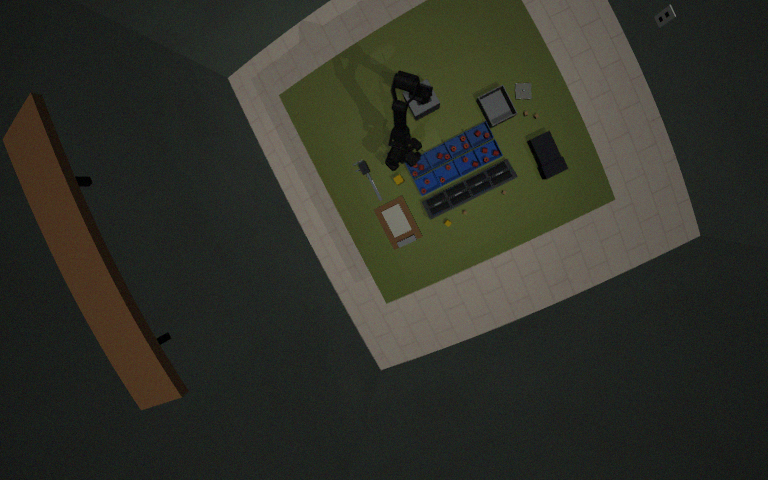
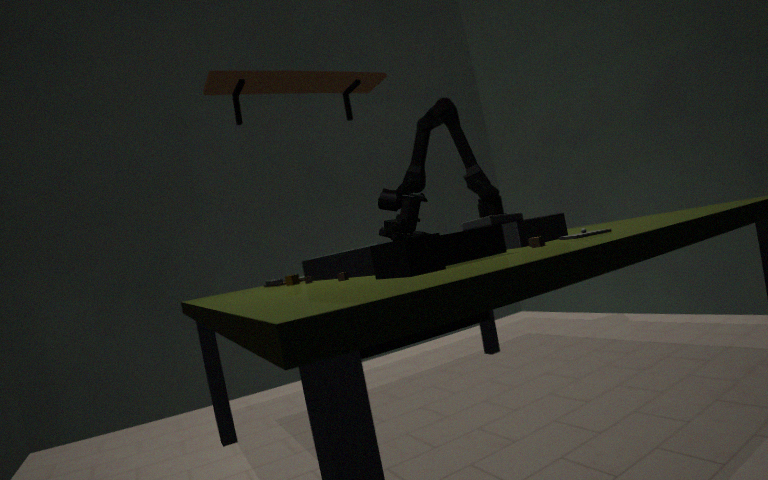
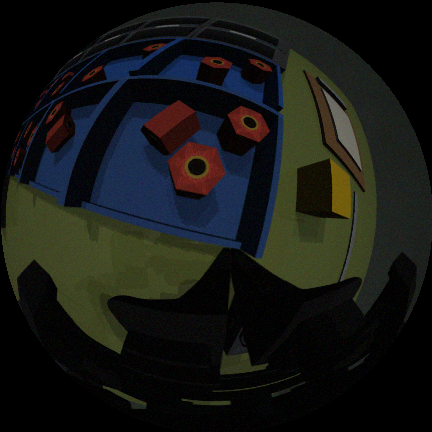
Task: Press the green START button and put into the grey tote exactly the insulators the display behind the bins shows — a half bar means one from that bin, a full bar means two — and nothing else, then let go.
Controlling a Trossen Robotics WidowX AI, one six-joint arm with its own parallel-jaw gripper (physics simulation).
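Frame: origin at the arm's base, x left, y back, z up, level; metres.
Seen in the pictures: gripper, between the fingertips: (image 1: 405, 162) (image 3: 228, 253); arm's base, origin of its link: (image 1: 422, 96) (image 2: 492, 217).
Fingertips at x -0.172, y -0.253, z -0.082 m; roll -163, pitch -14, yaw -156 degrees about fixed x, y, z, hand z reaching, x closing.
Observation:
Offsets run from my fingertips to a thing's top centre. "pt": to the spot under its first point.
My gripper (image 1: 403, 153) (image 2: 399, 232) (image 3: 228, 253) is shut and empty, low over the table just outside the end bin. The blue bins (image 1: 431, 153) (image 3: 135, 175) stand in two rows. The nearest bin holds three red hexagonal insulators: one upright @[dz +0.029, dx +0.042, dy -0.033 m] (image 3: 207, 180), one lying on its side @[pt dz +0.028, dx +0.064, dy -0.047 m] (image 3: 170, 125) and another upright one @[dz +0.029, dx +0.029, dy -0.072 m] (image 3: 235, 120). The dark display (image 1: 469, 189) (image 3: 205, 30) behind the bins has light bars, too small to read. The grey tote @[dz +0.053, dx +0.492, dy +0.115 m] (image 1: 496, 106) stands beyond the far end of the bins and looks empty. The green START button does not show.
A yellow block @[dz +0.037, dx -0.056, dy -0.075 m] (image 1: 398, 179) (image 3: 312, 190) lies beside the bins, near a brown clipboard @[dz +0.017, dx -0.129, dy -0.284 m] (image 1: 381, 217) (image 3: 318, 117) and a silver tool @[pt dz +0.017, dx -0.208, dy +0.046 m] (image 1: 363, 166). A black box @[dz +0.055, dx +0.657, dy -0.171 m] (image 1: 547, 154) and a grey plate @[dz +0.014, dx +0.644, dy +0.154 m] (image 1: 523, 90) lie beyond the tote side. Small tan blocks lie about.

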